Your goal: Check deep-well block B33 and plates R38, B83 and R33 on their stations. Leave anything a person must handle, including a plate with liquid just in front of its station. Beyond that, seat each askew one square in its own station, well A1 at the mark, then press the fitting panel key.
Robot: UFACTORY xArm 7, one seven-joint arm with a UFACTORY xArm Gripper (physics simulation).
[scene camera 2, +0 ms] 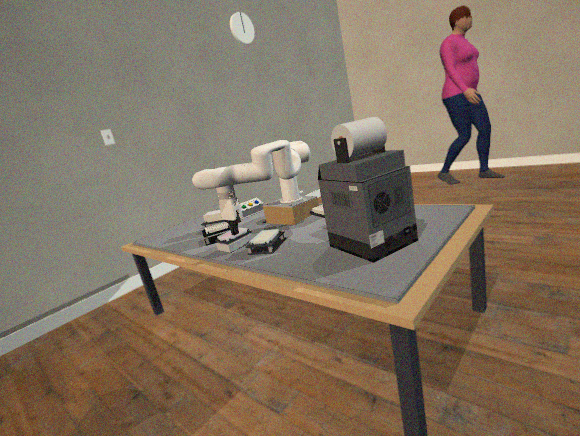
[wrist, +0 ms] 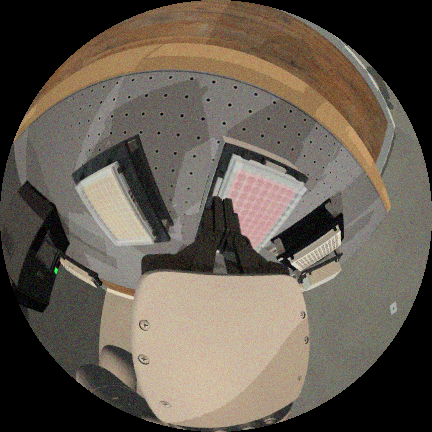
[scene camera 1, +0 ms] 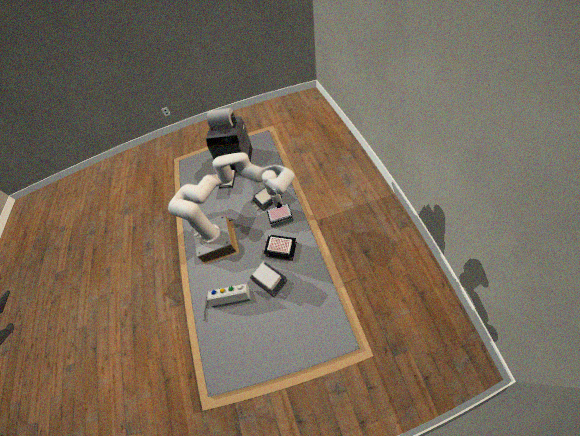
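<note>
The gripper (scene camera 1: pixel 279 205) (scene camera 2: pixel 235 231) (wrist: pixel 223 200) is shut and empty, its fingertips at the near-left edge of a pink-welled plate (scene camera 1: pixel 279 214) (wrist: pixel 267 202) that lies on a dark-rimmed station. Whether they touch is unclear. A pale yellow plate (scene camera 1: pixel 264 198) (scene camera 2: pixel 267 237) (wrist: pixel 112 205) lies on a black station, whose bare strip shows on its right in the wrist view. A red-and-white plate (scene camera 1: pixel 280 245) (scene camera 2: pixel 216 227) (wrist: pixel 320 250) lies on a black station. A white-topped piece (scene camera 1: pixel 266 276) (scene camera 2: pixel 212 216) lies on a dark station. Labels and A1 marks are unreadable. The panel (scene camera 1: pixel 228 295) (scene camera 2: pixel 251 207) has blue, yellow, green and white keys.
A dark machine (scene camera 1: pixel 229 140) (scene camera 2: pixel 367 205) (wrist: pixel 37 260) with a pale cylinder on top stands at one table end. A small pale-topped item (scene camera 1: pixel 226 181) (scene camera 2: pixel 318 212) (wrist: pixel 80 271) lies beside it. The arm stands on a wooden block (scene camera 1: pixel 220 250) (scene camera 2: pixel 285 213). A person (scene camera 2: pixel 461 85) stands beyond the table.
</note>
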